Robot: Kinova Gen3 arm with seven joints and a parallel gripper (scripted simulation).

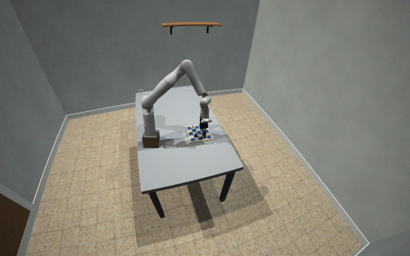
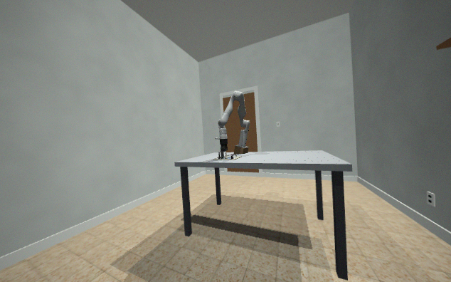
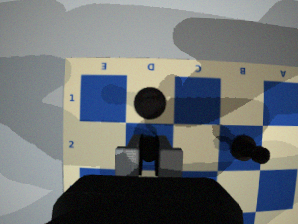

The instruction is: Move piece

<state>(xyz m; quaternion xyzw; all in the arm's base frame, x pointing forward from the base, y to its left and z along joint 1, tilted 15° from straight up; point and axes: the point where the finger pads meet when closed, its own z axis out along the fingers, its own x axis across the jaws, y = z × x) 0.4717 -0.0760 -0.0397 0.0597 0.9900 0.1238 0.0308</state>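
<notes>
Now: the black chess piece 3 cm to the right of my hand. Round my hand: white pawn 7 cm behind, 12 cm to the left, 1 cm below; then chessboard 3 cm behind, 4 cm to the left, 3 cm below.
</notes>
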